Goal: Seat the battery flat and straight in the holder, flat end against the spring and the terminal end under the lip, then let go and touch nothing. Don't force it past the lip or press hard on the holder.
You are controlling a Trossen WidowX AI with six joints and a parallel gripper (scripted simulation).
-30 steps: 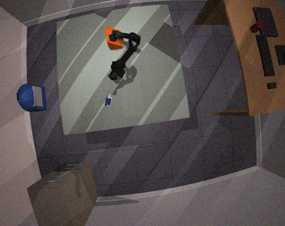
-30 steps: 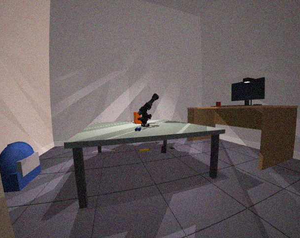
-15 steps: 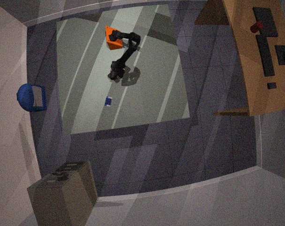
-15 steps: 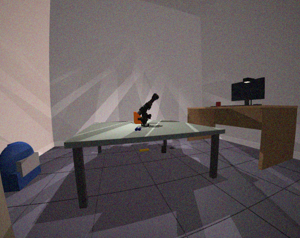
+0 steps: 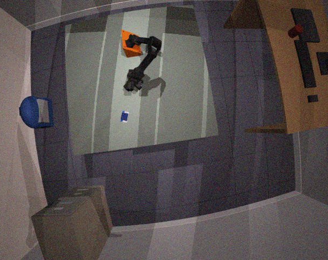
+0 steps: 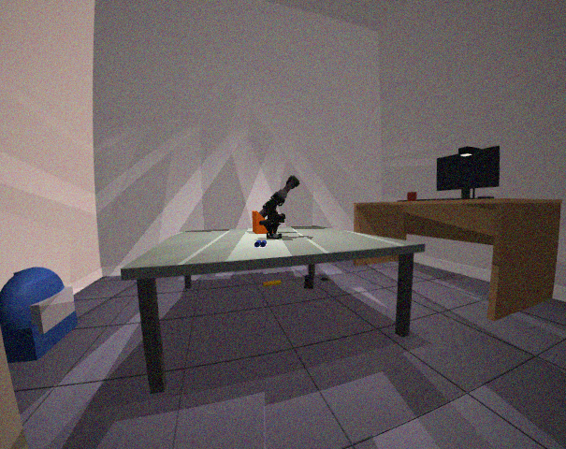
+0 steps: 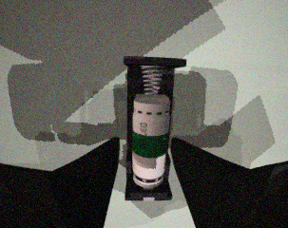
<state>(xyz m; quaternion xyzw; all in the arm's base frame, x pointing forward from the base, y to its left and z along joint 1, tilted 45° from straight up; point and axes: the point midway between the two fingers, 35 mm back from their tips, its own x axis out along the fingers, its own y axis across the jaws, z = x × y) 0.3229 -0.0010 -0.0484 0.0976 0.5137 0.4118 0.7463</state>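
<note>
The battery lies right at my gripper tip.
</note>
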